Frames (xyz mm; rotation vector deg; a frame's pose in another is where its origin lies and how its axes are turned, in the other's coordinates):
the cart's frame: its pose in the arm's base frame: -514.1 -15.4 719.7 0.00 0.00 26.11
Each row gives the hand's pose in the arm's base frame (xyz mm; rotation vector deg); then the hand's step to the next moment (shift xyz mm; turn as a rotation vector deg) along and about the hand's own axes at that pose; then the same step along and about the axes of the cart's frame.
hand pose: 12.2 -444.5 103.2 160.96 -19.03 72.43
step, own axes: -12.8 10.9 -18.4 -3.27 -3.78 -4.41
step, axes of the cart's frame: -24.3 5.2 2.2 -1.96 6.33 0.69
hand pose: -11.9 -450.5 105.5 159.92 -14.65 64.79
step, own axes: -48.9 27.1 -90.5 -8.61 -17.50 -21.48
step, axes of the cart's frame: -93.4 39.7 31.7 -5.81 27.12 8.50
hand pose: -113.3 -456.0 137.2 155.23 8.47 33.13
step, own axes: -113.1 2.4 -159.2 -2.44 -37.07 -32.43
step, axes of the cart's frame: -138.0 101.5 93.8 4.78 47.37 12.83
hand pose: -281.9 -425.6 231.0 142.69 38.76 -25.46
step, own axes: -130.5 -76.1 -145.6 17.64 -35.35 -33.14
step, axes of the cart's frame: -71.8 134.0 144.5 23.46 45.60 5.44
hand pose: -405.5 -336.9 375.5 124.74 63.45 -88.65
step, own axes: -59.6 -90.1 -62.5 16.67 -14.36 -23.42
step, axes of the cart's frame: 6.4 77.3 97.8 21.44 23.84 -2.20
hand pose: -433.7 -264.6 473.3 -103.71 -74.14 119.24
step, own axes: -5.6 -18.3 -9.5 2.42 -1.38 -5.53
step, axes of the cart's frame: 7.4 11.3 16.5 5.31 3.13 -0.63
